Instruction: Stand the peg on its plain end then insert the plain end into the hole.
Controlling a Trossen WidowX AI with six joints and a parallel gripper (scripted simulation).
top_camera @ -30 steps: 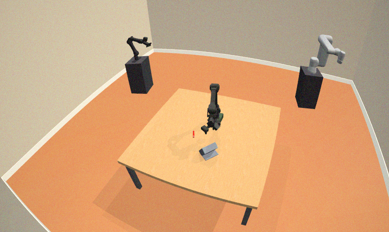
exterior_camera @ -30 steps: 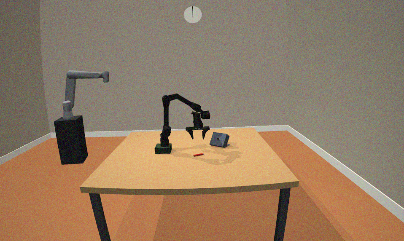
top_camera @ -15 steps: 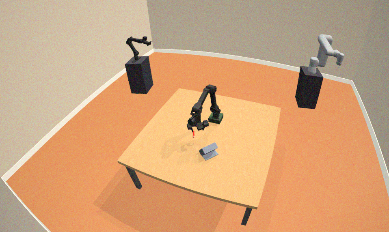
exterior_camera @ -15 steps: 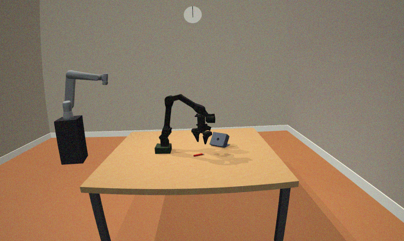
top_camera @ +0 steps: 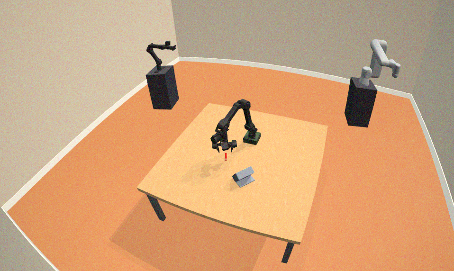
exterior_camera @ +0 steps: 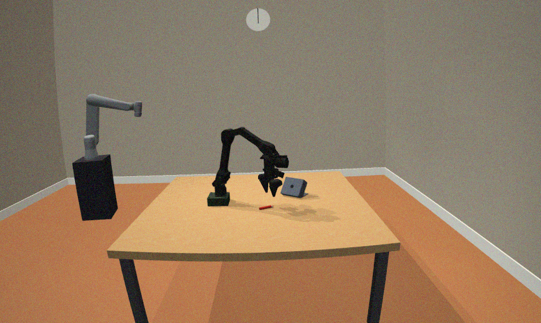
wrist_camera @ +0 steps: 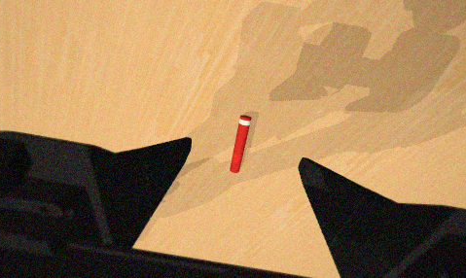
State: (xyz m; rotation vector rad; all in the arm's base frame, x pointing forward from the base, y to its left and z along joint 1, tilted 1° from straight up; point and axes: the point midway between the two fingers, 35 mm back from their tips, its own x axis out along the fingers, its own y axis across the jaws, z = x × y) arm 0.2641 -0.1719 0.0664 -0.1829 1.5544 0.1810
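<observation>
Right now the red peg is 10 mm behind my gripper tip and 70 mm below it. Also, from my gripper tip: grey sloped panel (190 mm ahead, 170 mm to the left, 30 mm below).
</observation>
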